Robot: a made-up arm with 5 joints. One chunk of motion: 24 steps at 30 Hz.
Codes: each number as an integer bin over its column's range. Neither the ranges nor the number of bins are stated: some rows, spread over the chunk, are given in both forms.
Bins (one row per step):
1: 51 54 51 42 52 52
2: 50 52 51 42 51 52
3: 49 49 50 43 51 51
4: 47 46 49 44 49 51
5: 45 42 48 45 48 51
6: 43 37 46 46 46 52
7: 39 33 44 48 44 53
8: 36 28 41 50 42 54
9: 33 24 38 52 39 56
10: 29 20 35 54 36 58
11: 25 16 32 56 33 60
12: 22 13 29 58 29 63
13: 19 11 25 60 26 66
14: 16 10 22 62 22 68
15: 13 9 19 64 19 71
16: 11 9 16 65 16 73
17: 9 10 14 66 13 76
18: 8 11 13 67 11 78
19: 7 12 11 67 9 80
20: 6 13 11 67 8 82
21: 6 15 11 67 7 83
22: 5 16 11 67 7 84
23: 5 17 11 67 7 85
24: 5 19 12 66 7 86
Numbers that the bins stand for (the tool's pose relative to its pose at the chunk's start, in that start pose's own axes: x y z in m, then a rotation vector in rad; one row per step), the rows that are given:
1: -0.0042 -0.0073 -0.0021 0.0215 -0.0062 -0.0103
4: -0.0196 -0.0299 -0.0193 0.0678 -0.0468 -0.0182
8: -0.0618 -0.0808 -0.0880 0.2066 -0.1415 0.0055
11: -0.1040 -0.1147 -0.1653 0.3454 -0.2633 0.0527
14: -0.1386 -0.1317 -0.2511 0.4841 -0.4122 0.1158
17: -0.1655 -0.1317 -0.3198 0.5767 -0.5340 0.1788
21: -0.1770 -0.1176 -0.3456 0.5998 -0.6153 0.2339
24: -0.1808 -0.1063 -0.3370 0.5767 -0.6153 0.2576
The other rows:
2: -0.0081 -0.0129 -0.0021 0.0215 -0.0197 -0.0103
3: -0.0119 -0.0214 -0.0107 0.0446 -0.0197 -0.0182
5: -0.0273 -0.0412 -0.0279 0.0909 -0.0603 -0.0182
6: -0.0349 -0.0554 -0.0451 0.1140 -0.0874 -0.0103
7: -0.0503 -0.0667 -0.0622 0.1603 -0.1144 -0.0024
9: -0.0733 -0.0921 -0.1137 0.2528 -0.1821 0.0212
10: -0.0887 -0.1034 -0.1395 0.2991 -0.2227 0.0370
12: -0.1156 -0.1232 -0.1910 0.3916 -0.3175 0.0764
13: -0.1271 -0.1289 -0.2254 0.4379 -0.3581 0.1000
15: -0.1501 -0.1345 -0.2769 0.5304 -0.4528 0.1394
16: -0.1578 -0.1345 -0.3026 0.5535 -0.4934 0.1552
18: -0.1693 -0.1289 -0.3284 0.5998 -0.5611 0.1945
19: -0.1731 -0.1261 -0.3456 0.5998 -0.5882 0.2103
20: -0.1770 -0.1232 -0.3456 0.5998 -0.6017 0.2261
22: -0.1808 -0.1147 -0.3456 0.5998 -0.6153 0.2418
23: -0.1808 -0.1119 -0.3456 0.5998 -0.6153 0.2497

